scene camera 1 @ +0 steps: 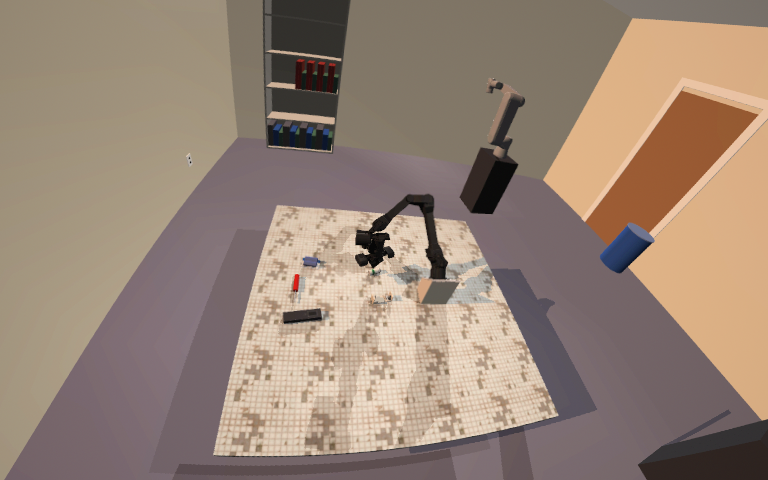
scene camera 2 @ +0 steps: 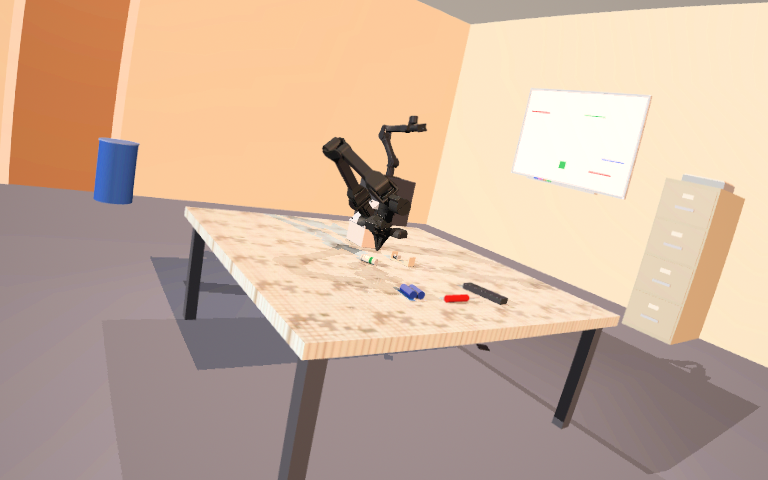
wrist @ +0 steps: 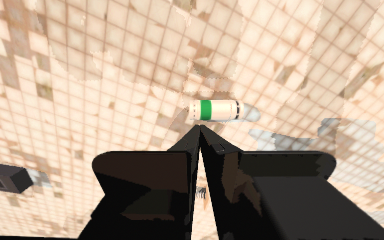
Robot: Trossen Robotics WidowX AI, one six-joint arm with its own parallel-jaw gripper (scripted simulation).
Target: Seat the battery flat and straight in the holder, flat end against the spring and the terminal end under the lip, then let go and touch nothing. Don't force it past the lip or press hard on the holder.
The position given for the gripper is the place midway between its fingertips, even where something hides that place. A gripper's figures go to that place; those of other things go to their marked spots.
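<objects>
The gripper [wrist: 199,129] sits 0.11 m from the lens, while a battery [wrist: 199,109] lies 0.13 m from the lens.
</objects>
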